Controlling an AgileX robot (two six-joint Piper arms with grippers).
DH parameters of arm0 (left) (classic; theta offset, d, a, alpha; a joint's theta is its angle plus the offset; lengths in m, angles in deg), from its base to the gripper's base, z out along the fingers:
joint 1: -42.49 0.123 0 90
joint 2: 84.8 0 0.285 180
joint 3: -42.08 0 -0.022 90
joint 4: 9.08 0.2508 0 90
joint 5: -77.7 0 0.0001 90
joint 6: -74.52 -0.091 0 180
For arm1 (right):
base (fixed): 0 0 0 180
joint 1: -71.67 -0.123 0 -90
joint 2: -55.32 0 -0.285 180
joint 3: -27.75 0 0.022 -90
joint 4: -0.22 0.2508 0 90
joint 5: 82.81 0 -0.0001 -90
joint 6: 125.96 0.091 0 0
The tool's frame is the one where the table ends.
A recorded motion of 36 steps. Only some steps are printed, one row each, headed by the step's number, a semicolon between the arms.
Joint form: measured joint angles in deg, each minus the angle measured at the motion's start. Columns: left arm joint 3, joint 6, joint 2, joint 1, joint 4, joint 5; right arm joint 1, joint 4, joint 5, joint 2, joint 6, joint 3.
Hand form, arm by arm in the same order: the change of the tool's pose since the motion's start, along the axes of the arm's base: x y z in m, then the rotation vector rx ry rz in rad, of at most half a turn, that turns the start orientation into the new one. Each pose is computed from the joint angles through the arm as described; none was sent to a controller.
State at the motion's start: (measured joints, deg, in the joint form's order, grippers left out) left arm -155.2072 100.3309 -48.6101 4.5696 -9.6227 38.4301; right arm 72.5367 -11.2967 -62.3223 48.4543 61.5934 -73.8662
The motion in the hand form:
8: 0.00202 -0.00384 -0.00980 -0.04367 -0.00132 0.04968; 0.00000 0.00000 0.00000 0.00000 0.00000 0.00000
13: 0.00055 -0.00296 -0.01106 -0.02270 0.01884 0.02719; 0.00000 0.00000 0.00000 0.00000 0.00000 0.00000
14: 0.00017 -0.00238 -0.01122 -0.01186 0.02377 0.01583; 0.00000 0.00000 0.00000 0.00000 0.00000 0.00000
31: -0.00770 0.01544 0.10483 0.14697 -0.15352 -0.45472; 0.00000 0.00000 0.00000 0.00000 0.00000 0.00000
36: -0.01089 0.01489 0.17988 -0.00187 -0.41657 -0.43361; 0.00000 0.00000 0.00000 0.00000 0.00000 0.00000
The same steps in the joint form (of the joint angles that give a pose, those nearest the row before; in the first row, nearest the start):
8: -0.27 1.68 -1.48 0.00 -1.93 2.84; 0.00 0.00 0.00 0.00 0.00 0.00
13: -0.58 0.31 -1.70 0.00 -2.04 1.07; 0.00 0.00 0.00 0.00 0.00 0.00
14: -0.70 -0.18 -1.75 0.00 -1.78 0.39; 0.00 0.00 0.00 0.00 0.00 0.00
31: -0.46 -24.32 13.32 0.00 6.19 -11.10; 0.00 0.00 0.00 0.00 0.00 0.00
36: -0.42 -24.93 22.17 0.00 4.79 -2.74; 0.00 0.00 0.00 0.00 0.00 0.00

